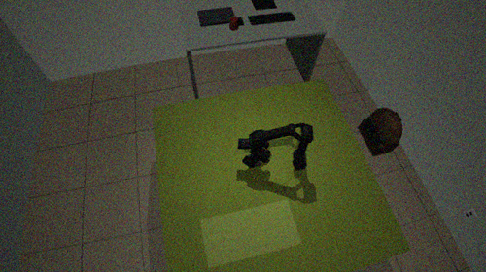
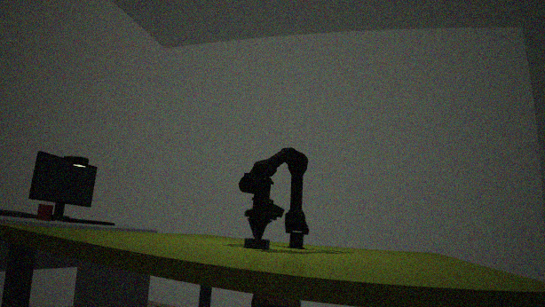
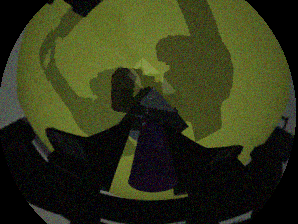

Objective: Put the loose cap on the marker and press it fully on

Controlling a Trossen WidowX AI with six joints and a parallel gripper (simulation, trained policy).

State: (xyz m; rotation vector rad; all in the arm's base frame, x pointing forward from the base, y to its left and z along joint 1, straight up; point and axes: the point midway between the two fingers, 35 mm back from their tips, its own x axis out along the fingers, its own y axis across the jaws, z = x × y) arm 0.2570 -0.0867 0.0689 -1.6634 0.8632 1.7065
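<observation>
The marker lies 30 mm above my gripper tip and 10 mm ahead of it. The rest, counted from my gripper tip: dark holder block: 20 mm below, 10 mm ahead; then purple cap: 40 mm above, 10 mm ahead.
</observation>
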